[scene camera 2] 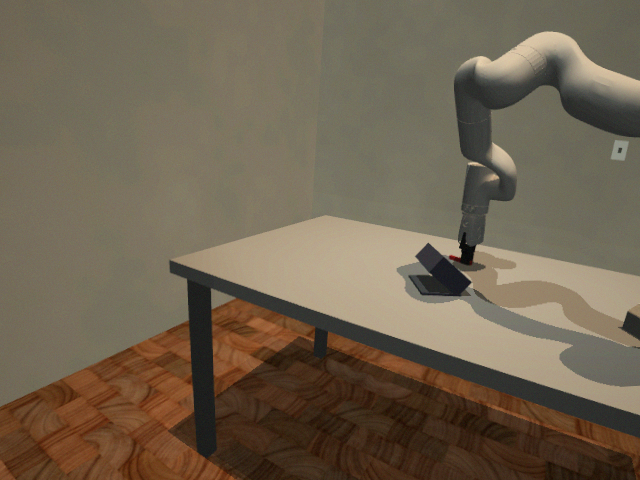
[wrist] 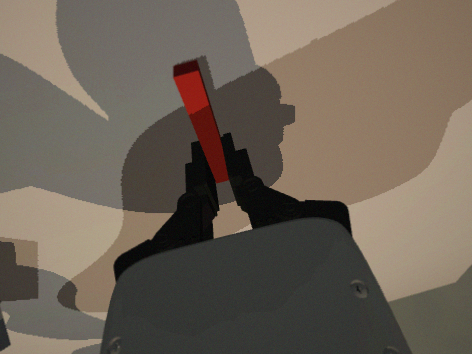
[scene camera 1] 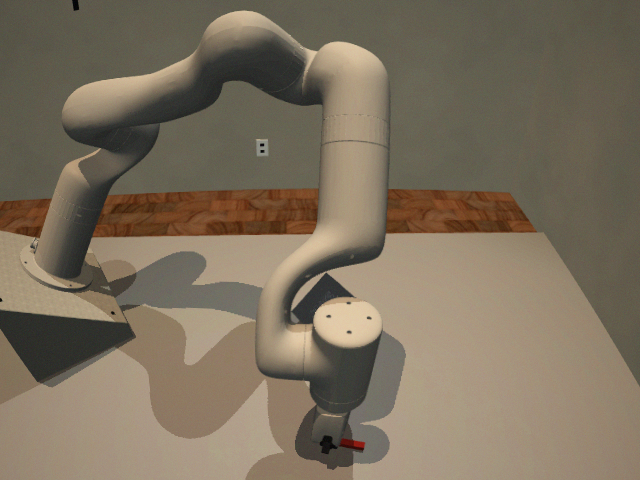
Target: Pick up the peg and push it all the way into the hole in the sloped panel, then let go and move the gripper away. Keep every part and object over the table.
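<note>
My gripper (scene camera 1: 329,445) (scene camera 2: 467,255) (wrist: 216,152) is shut on one end of the red peg (scene camera 1: 353,444) (scene camera 2: 454,258) (wrist: 192,92). The peg sticks out sideways from the black fingers, its free end pointing away from them. The peg is low over the table, its narrow shadow close beside its free end in the wrist view. Whether it touches the table I cannot tell. The dark sloped panel (scene camera 1: 325,289) (scene camera 2: 444,268) stands on a flat base, apart from the gripper and peg. The arm partly covers it in scene camera 1. Its hole cannot be made out.
The pale table (scene camera 1: 491,335) (scene camera 2: 289,263) lies under everything. The arm's wedge-shaped mount (scene camera 1: 72,341) (scene camera 2: 633,322) stands at the left in scene camera 1. A dark edge shows at the lower left of the wrist view. Broad arm shadows cross the table.
</note>
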